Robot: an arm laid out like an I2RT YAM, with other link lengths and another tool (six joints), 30 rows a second.
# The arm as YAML. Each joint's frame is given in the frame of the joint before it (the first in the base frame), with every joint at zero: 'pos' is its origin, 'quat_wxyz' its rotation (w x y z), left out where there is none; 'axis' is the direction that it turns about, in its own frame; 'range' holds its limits. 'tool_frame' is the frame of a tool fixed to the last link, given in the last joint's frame.
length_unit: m
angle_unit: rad
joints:
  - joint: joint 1
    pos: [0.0, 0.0, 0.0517]
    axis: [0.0, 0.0, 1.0]
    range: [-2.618, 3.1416]
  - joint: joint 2
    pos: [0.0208, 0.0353, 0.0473]
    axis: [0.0, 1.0, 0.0]
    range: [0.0, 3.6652]
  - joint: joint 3
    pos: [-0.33, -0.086, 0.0]
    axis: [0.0, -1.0, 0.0]
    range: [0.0, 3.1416]
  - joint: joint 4
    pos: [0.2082, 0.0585, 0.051]
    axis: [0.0, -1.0, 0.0]
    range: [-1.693, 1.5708]
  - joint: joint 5
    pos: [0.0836, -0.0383, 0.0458]
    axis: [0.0, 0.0, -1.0]
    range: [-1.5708, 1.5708]
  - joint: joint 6
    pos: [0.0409, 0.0, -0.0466]
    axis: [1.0, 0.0, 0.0]
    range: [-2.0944, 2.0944]
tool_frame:
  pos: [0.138, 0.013, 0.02]
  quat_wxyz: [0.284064, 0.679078, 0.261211, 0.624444]
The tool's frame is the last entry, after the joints.
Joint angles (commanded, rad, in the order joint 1, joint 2, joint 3, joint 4, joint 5, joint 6), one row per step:
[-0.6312, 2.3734, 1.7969, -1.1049, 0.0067, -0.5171]
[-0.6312, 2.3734, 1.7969, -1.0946, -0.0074, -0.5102]
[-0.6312, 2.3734, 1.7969, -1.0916, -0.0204, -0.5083]
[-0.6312, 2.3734, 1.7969, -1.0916, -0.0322, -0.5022]
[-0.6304, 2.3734, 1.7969, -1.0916, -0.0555, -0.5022]
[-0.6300, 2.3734, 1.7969, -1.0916, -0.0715, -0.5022]
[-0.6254, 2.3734, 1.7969, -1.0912, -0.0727, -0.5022]
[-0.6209, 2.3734, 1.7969, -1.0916, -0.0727, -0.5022]
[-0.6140, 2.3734, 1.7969, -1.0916, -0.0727, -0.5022]
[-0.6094, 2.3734, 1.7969, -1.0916, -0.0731, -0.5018]
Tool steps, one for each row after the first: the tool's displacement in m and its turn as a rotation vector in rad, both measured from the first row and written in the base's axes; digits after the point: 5 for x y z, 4 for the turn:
[0.00377, 0.00028, 0.00010, 0.0047, -0.0162, -0.0083]
[0.00581, 0.00163, 0.00036, 0.0132, -0.0261, -0.0116]
[0.00714, 0.00318, 0.00064, 0.0223, -0.0325, -0.0189]
[0.00985, 0.00677, 0.00131, 0.0411, -0.0460, -0.0205]
[0.01167, 0.00918, 0.00183, 0.0540, -0.0553, -0.0217]
[0.01307, 0.01096, 0.00186, 0.0549, -0.0562, -0.0172]
[0.01414, 0.01265, 0.00187, 0.0552, -0.0557, -0.0128]
[0.01590, 0.01518, 0.00187, 0.0554, -0.0555, -0.0059]
[0.01711, 0.01691, 0.00188, 0.0559, -0.0556, -0.0017]

